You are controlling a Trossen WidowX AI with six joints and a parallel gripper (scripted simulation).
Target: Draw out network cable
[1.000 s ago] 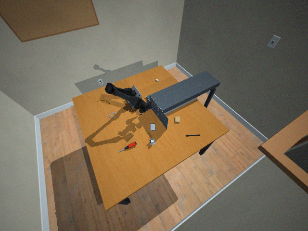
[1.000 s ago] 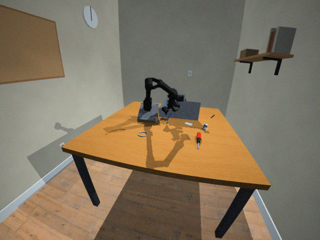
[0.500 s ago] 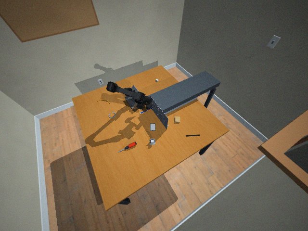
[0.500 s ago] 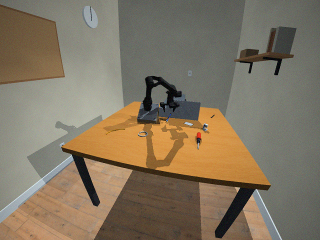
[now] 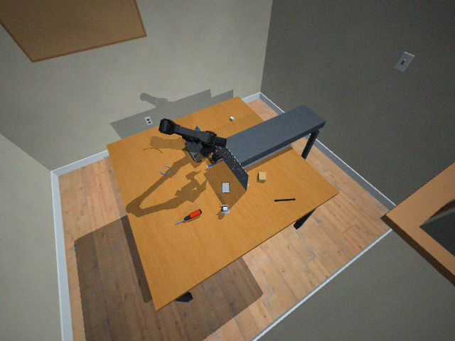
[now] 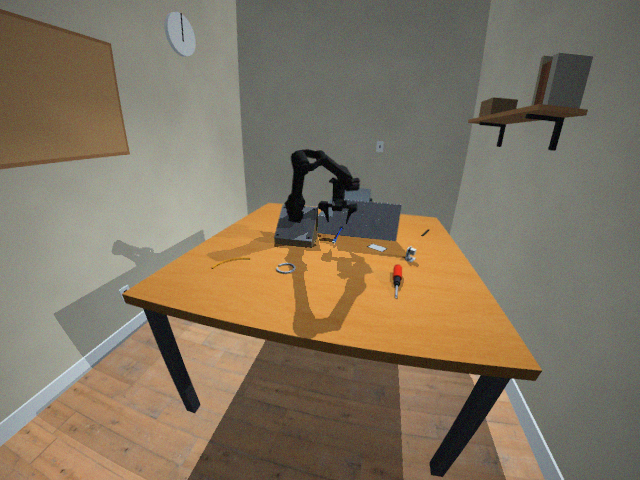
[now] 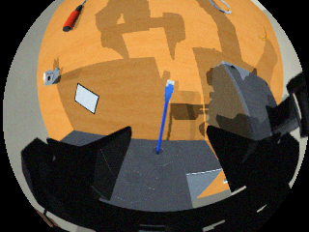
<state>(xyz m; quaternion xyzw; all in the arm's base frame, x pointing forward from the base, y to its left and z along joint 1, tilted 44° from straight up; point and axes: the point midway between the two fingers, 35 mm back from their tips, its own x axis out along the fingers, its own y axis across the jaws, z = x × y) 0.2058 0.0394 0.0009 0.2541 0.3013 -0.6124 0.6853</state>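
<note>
Now: the plug 12 cm below my hand and 3 cm to the right of it. Also, from my hand: wooden block: 27 cm to the left, 26 cm ahead, 13 cm below; then red screwdriver: 32 cm to the right, 30 cm ahead, 12 cm below; then white rectangle: 21 cm ahead, 14 cm below, 1 cm to the right.
</note>
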